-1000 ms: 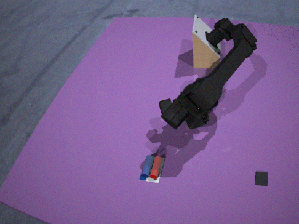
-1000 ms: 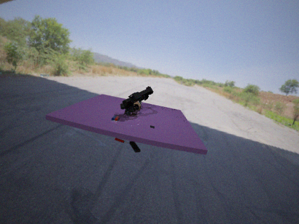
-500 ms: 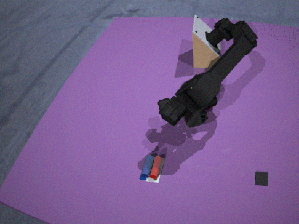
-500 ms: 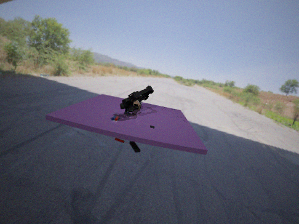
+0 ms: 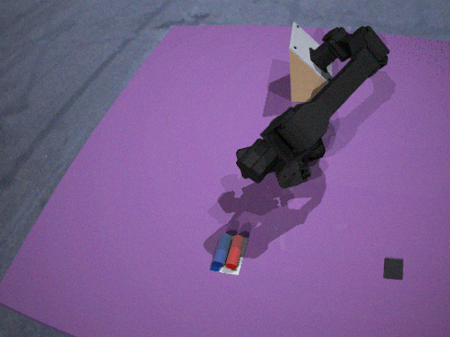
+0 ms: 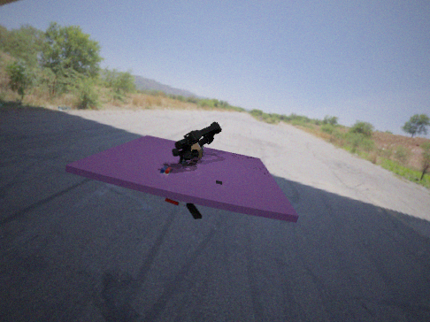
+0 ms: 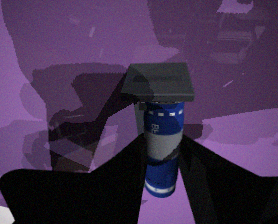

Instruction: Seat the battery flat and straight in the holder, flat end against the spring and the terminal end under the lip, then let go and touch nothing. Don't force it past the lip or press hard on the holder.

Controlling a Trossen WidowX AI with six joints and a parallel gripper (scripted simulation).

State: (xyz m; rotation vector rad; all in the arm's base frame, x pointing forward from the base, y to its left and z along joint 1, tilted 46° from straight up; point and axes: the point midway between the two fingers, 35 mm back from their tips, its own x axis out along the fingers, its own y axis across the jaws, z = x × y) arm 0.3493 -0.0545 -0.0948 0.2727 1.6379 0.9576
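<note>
Now: the battery 10 mm above my gripper tip. Also, from my gripper tip: black remote: 320 mm ahead, 200 mm below, 120 mm to the left; red screwdriver: 260 mm ahead, 210 mm below, 10 mm to the left; black battery cover: 270 mm ahead, 250 mm to the left, 20 mm below.
</note>
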